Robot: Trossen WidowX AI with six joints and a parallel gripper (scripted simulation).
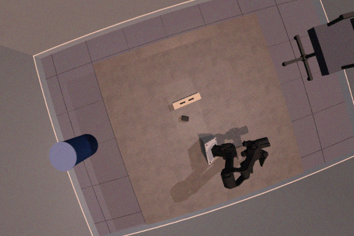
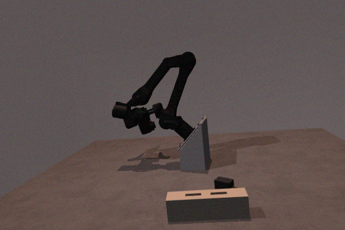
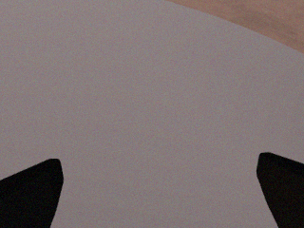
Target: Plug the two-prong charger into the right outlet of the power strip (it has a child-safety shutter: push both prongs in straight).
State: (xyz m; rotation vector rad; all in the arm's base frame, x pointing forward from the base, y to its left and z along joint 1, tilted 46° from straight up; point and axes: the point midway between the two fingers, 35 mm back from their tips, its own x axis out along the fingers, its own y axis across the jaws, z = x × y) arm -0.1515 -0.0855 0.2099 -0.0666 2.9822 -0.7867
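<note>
My gripper tip is 46 cm short of the charger, 33 cm to the right of it and 15 cm above it.
</note>
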